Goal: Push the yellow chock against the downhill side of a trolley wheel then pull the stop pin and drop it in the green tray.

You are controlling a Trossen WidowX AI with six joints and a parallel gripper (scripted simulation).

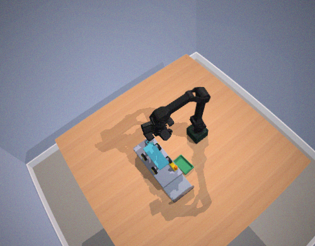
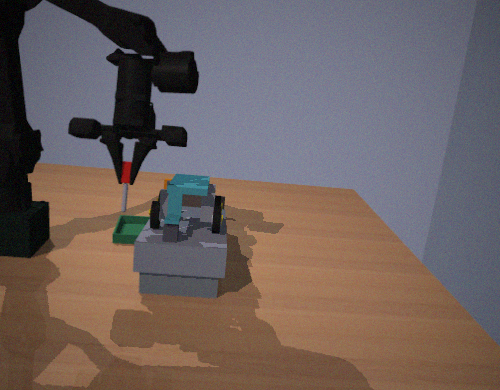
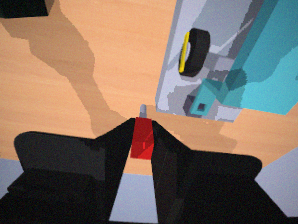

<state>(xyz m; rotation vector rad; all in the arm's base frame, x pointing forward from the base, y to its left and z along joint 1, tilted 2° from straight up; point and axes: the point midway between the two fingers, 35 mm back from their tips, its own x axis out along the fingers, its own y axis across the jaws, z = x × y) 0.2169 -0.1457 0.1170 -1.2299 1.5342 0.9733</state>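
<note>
The green tray lies 20 mm ahead of my gripper tip, 210 mm to the left of it and 180 mm below it. The rest, counted from my gripper tip: red-headed stop pin right at my gripper tip; then trolley 120 mm ahead, 80 mm to the left, 60 mm below; then grey ramp 120 mm ahead, 80 mm to the left, 120 mm below.
</note>
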